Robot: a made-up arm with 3 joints. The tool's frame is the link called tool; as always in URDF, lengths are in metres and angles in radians. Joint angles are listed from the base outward.
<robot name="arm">
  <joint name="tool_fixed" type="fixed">
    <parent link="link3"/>
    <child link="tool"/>
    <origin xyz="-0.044 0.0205 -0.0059" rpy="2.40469 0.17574 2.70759"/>
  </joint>
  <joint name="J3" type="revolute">
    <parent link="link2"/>
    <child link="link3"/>
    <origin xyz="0.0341 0.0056 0.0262" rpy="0 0 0"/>
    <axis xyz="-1 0 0"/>
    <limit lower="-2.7" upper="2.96"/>
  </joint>
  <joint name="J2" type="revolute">
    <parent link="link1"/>
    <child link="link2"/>
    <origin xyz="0.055 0.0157 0.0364" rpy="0 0 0"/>
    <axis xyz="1 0 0"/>
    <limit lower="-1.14" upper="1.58"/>
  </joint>
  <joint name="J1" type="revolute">
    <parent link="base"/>
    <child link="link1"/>
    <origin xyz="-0.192 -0.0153 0.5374" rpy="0 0 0"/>
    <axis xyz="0 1 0"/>
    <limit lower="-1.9" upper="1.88"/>
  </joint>
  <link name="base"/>
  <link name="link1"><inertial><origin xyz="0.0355 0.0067 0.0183"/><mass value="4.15"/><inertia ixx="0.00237" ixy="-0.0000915" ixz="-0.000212" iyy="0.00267" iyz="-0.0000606" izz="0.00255"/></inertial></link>
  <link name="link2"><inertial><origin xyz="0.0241 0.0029 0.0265"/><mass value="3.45"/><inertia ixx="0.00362" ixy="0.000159" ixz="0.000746" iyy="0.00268" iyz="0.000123" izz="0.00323"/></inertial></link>
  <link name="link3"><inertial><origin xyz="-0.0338 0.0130 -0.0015"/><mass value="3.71"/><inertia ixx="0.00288" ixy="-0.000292" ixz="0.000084" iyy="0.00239" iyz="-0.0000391" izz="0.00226"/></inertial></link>
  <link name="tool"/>
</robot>
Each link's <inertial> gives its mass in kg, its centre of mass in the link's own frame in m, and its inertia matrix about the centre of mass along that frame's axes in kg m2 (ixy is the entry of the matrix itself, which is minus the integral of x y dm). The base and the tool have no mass. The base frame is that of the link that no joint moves.
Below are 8 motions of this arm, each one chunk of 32 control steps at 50 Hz.
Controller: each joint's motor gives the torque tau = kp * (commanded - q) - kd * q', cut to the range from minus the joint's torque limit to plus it. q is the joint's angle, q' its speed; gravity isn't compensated. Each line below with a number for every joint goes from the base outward.
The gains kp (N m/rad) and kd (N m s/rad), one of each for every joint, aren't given. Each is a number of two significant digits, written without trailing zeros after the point. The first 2 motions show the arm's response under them.
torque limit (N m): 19 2.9 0.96
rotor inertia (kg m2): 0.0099 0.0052 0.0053
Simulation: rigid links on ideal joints. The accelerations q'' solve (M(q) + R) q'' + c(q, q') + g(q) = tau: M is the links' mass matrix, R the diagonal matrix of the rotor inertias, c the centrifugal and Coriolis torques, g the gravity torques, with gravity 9.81 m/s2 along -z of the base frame. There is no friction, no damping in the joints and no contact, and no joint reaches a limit. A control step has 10 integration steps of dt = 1/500 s. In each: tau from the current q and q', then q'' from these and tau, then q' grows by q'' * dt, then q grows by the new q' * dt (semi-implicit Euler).
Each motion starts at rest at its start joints. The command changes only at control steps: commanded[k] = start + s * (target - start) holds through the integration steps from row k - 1 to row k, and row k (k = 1, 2, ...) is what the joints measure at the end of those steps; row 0 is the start. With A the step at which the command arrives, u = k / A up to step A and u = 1 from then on. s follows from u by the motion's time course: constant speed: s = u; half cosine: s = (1 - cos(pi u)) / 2; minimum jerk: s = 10 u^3 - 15 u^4 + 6 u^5; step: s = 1 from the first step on.
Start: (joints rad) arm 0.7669 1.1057 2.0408
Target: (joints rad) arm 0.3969 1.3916 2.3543
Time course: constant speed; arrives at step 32
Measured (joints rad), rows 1 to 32:
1: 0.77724 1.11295 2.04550
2: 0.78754 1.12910 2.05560
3: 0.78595 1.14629 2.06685
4: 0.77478 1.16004 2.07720
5: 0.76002 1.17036 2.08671
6: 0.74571 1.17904 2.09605
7: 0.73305 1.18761 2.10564
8: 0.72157 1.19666 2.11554
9: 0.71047 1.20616 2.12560
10: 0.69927 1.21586 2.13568
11: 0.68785 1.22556 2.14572
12: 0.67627 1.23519 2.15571
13: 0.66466 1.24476 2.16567
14: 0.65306 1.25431 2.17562
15: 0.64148 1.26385 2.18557
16: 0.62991 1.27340 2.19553
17: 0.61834 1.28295 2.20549
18: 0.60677 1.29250 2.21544
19: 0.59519 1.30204 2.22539
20: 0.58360 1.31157 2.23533
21: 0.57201 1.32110 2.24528
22: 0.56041 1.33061 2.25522
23: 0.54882 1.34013 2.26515
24: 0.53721 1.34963 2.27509
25: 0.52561 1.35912 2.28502
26: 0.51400 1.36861 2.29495
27: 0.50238 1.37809 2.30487
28: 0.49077 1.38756 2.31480
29: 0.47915 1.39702 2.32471
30: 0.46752 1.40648 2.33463
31: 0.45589 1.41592 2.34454
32: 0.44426 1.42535 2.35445
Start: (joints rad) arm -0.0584 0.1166 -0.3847
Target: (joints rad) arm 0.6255 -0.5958 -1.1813
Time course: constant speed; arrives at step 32
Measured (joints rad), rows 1 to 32:
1: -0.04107 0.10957 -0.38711
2: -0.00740 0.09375 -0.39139
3: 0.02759 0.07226 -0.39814
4: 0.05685 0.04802 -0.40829
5: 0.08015 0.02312 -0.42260
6: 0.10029 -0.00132 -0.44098
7: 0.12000 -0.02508 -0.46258
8: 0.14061 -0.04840 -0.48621
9: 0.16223 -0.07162 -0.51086
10: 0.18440 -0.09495 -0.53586
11: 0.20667 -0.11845 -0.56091
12: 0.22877 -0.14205 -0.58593
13: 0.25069 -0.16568 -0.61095
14: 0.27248 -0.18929 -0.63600
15: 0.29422 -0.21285 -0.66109
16: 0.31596 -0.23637 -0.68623
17: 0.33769 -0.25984 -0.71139
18: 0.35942 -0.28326 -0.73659
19: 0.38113 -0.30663 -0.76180
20: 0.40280 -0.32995 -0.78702
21: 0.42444 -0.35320 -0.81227
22: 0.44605 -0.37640 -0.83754
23: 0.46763 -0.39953 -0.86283
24: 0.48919 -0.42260 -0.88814
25: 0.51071 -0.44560 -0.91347
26: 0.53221 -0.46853 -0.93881
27: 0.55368 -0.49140 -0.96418
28: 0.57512 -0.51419 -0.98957
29: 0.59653 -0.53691 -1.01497
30: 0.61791 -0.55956 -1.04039
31: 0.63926 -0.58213 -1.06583
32: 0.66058 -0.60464 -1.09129
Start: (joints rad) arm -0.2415 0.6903 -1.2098
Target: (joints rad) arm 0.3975 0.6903 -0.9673
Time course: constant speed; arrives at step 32
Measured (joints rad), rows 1 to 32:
1: -0.22691 0.69488 -1.20791
2: -0.19767 0.70351 -1.20559
3: -0.16609 0.71295 -1.20325
4: -0.13869 0.72123 -1.20047
5: -0.11628 0.72716 -1.19677
6: -0.09684 0.73052 -1.19178
7: -0.07808 0.73190 -1.18548
8: -0.05872 0.73211 -1.17812
9: -0.03851 0.73187 -1.17013
10: -0.01774 0.73156 -1.16187
11: 0.00320 0.73133 -1.15360
12: 0.02405 0.73117 -1.14541
13: 0.04475 0.73104 -1.13731
14: 0.06533 0.73090 -1.12929
15: 0.08586 0.73073 -1.12130
16: 0.10638 0.73054 -1.11333
17: 0.12691 0.73032 -1.10535
18: 0.14743 0.73009 -1.09738
19: 0.16795 0.72985 -1.08940
20: 0.18845 0.72960 -1.08143
21: 0.20893 0.72932 -1.07345
22: 0.22939 0.72903 -1.06547
23: 0.24982 0.72873 -1.05749
24: 0.27024 0.72840 -1.04951
25: 0.29065 0.72806 -1.04153
26: 0.31103 0.72771 -1.03355
27: 0.33140 0.72733 -1.02557
28: 0.35175 0.72695 -1.01759
29: 0.37208 0.72655 -1.00962
30: 0.39239 0.72613 -1.00165
31: 0.41268 0.72571 -0.99368
32: 0.43295 0.72527 -0.98571

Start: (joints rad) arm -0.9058 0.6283 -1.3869
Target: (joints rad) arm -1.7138 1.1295 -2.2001
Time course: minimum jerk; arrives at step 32
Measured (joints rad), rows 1 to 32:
1: -0.90700 0.63302 -1.38702
2: -0.90907 0.63969 -1.38948
3: -0.91192 0.64568 -1.39348
4: -0.91676 0.65120 -1.39849
5: -0.92500 0.65700 -1.40494
6: -0.93771 0.66381 -1.41364
7: -0.95542 0.67219 -1.42540
8: -0.97824 0.68256 -1.44084
9: -1.00599 0.69522 -1.46038
10: -1.03838 0.71029 -1.48419
11: -1.07502 0.72778 -1.51228
12: -1.11544 0.74755 -1.54444
13: -1.15910 0.76938 -1.58030
14: -1.20536 0.79294 -1.61938
15: -1.25350 0.81785 -1.66108
16: -1.30276 0.84370 -1.70475
17: -1.35235 0.87006 -1.74967
18: -1.40147 0.89651 -1.79513
19: -1.44935 0.92265 -1.84044
20: -1.49526 0.94807 -1.88489
21: -1.53852 0.97243 -1.92785
22: -1.57852 0.99538 -1.96870
23: -1.61474 1.01664 -2.00690
24: -1.64674 1.03597 -2.04197
25: -1.67424 1.05317 -2.07350
26: -1.69704 1.06811 -2.10120
27: -1.71512 1.08072 -2.12484
28: -1.72863 1.09099 -2.14437
29: -1.73788 1.09903 -2.15983
30: -1.74338 1.10502 -2.17146
31: -1.74588 1.10925 -2.17965
32: -1.74633 1.11212 -2.18501

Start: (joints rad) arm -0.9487 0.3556 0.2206
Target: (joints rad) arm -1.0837 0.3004 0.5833
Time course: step
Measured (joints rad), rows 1 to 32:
1: -0.99272 0.34737 0.26297
2: -1.06224 0.33365 0.35557
3: -1.10637 0.31871 0.43955
4: -1.11744 0.30764 0.49964
5: -1.10940 0.30108 0.54048
6: -1.09769 0.29760 0.56793
7: -1.09043 0.29590 0.58575
8: -1.08867 0.29526 0.59632
9: -1.09005 0.29527 0.60166
10: -1.09204 0.29563 0.60368
11: -1.09332 0.29612 0.60401
12: -1.09368 0.29656 0.60374
13: -1.09351 0.29689 0.60343
14: -1.09321 0.29710 0.60327
15: -1.09301 0.29721 0.60323
16: -1.09294 0.29726 0.60325
17: -1.09297 0.29728 0.60327
18: -1.09302 0.29729 0.60328
19: -1.09305 0.29730 0.60329
20: -1.09306 0.29731 0.60328
21: -1.09305 0.29731 0.60328
22: -1.09305 0.29731 0.60328
23: -1.09304 0.29731 0.60328
24: -1.09304 0.29731 0.60329
25: -1.09304 0.29731 0.60329
26: -1.09304 0.29731 0.60329
27: -1.09304 0.29731 0.60329
28: -1.09304 0.29731 0.60329
29: -1.09304 0.29731 0.60329
30: -1.09304 0.29731 0.60329
31: -1.09304 0.29731 0.60329
32: -1.09304 0.29731 0.60329

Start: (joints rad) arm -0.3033 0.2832 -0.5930
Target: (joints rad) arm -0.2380 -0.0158 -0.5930
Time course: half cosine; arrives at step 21
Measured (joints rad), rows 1 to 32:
1: -0.29559 0.28276 -0.58880
2: -0.28303 0.28038 -0.58124
3: -0.27362 0.27551 -0.57371
4: -0.26897 0.26808 -0.56785
5: -0.26723 0.25816 -0.56413
6: -0.26589 0.24580 -0.56218
7: -0.26346 0.23106 -0.56131
8: -0.25960 0.21404 -0.56083
9: -0.25470 0.19491 -0.56033
10: -0.24933 0.17401 -0.55963
11: -0.24389 0.15177 -0.55871
12: -0.23861 0.12868 -0.55763
13: -0.23356 0.10528 -0.55645
14: -0.22876 0.08212 -0.55523
15: -0.22426 0.05972 -0.55401
16: -0.22016 0.03858 -0.55279
17: -0.21654 0.01917 -0.55161
18: -0.21351 0.00192 -0.55048
19: -0.21115 -0.01277 -0.54944
20: -0.20951 -0.02459 -0.54850
21: -0.20863 -0.03326 -0.54769
22: -0.20843 -0.03892 -0.54715
23: -0.20863 -0.04228 -0.54705
24: -0.20893 -0.04410 -0.54734
25: -0.20915 -0.04500 -0.54786
26: -0.20925 -0.04541 -0.54841
27: -0.20925 -0.04559 -0.54890
28: -0.20923 -0.04566 -0.54927
29: -0.20920 -0.04569 -0.54952
30: -0.20919 -0.04571 -0.54968
31: -0.20919 -0.04572 -0.54977
32: -0.20919 -0.04573 -0.54983

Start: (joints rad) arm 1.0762 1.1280 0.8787
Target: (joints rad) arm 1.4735 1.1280 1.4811
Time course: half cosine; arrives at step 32
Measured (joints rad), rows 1 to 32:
1: 1.09014 1.12896 0.87996
2: 1.11062 1.13440 0.88657
3: 1.12462 1.14064 0.89582
4: 1.13179 1.14451 0.90505
5: 1.13657 1.14568 0.91395
6: 1.14280 1.14530 0.92363
7: 1.15203 1.14454 0.93522
8: 1.16402 1.14395 0.94932
9: 1.17794 1.14360 0.96596
10: 1.19311 1.14333 0.98491
11: 1.20917 1.14302 1.00587
12: 1.22600 1.14259 1.02857
13: 1.24355 1.14206 1.05279
14: 1.26173 1.14147 1.07832
15: 1.28037 1.14085 1.10493
16: 1.29930 1.14021 1.13237
17: 1.31831 1.13957 1.16039
18: 1.33721 1.13892 1.18870
19: 1.35582 1.13826 1.21704
20: 1.37395 1.13761 1.24513
21: 1.39144 1.13696 1.27270
22: 1.40812 1.13633 1.29949
23: 1.42384 1.13572 1.32524
24: 1.43843 1.13514 1.34972
25: 1.45177 1.13458 1.37267
26: 1.46373 1.13407 1.39389
27: 1.47419 1.13359 1.41316
28: 1.48305 1.13315 1.43031
29: 1.49024 1.13277 1.44516
30: 1.49567 1.13243 1.45758
31: 1.49931 1.13216 1.46744
32: 1.50112 1.13194 1.47464

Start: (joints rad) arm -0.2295 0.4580 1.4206
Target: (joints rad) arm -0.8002 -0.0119 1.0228
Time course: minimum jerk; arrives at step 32
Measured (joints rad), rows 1 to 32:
1: -0.21990 0.46014 1.42370
2: -0.20611 0.46341 1.42917
3: -0.19896 0.46570 1.43402
4: -0.20035 0.46591 1.43661
5: -0.20798 0.46361 1.43636
6: -0.21930 0.45876 1.43338
7: -0.23308 0.45139 1.42797
8: -0.24929 0.44149 1.42034
9: -0.26836 0.42898 1.41058
10: -0.29060 0.41384 1.39868
11: -0.31600 0.39608 1.38468
12: -0.34426 0.37586 1.36866
13: -0.37494 0.35340 1.35077
14: -0.40752 0.32900 1.33124
15: -0.44149 0.30301 1.31034
16: -0.47633 0.27581 1.28837
17: -0.51149 0.24784 1.26565
18: -0.54645 0.21952 1.24254
19: -0.58064 0.19129 1.21939
20: -0.61354 0.16361 1.19655
21: -0.64465 0.13688 1.17437
22: -0.67351 0.11151 1.15318
23: -0.69971 0.08785 1.13329
24: -0.72293 0.06622 1.11498
25: -0.74293 0.04685 1.09847
26: -0.75956 0.02994 1.08394
27: -0.77279 0.01560 1.07152
28: -0.78269 0.00384 1.06124
29: -0.78948 -0.00540 1.05310
30: -0.79354 -0.01230 1.04697
31: -0.79537 -0.01715 1.04264
32: -0.79567 -0.02035 1.03982

